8 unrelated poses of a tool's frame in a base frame.
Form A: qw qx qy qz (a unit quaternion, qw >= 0); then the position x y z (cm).
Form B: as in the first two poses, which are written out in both.
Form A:
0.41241 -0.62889 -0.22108 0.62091 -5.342 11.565 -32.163
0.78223 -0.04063 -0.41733 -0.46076 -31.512 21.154 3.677
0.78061 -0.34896 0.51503 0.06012 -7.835 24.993 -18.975
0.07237 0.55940 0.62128 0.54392 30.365 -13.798 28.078
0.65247 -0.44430 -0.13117 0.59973 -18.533 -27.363 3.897
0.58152 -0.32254 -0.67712 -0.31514 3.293 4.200 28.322
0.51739 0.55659 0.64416 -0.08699 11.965 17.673 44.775
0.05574 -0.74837 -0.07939 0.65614 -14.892 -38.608 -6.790
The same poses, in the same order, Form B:
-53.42 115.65 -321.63 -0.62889 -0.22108 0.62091 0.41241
-315.12 211.54 36.77 -0.04063 -0.41733 -0.46076 0.78223
-78.35 249.93 -189.75 -0.34896 0.51503 0.06012 0.78061
303.65 -137.98 280.78 0.55940 0.62128 0.54392 0.07237
-185.33 -273.63 38.97 -0.44430 -0.13117 0.59973 0.65247
32.93 42.00 283.22 -0.32254 -0.67712 -0.31514 0.58152
119.65 176.73 447.75 0.55659 0.64416 -0.08699 0.51739
-148.92 -386.08 -67.90 -0.74837 -0.07939 0.65614 0.05574

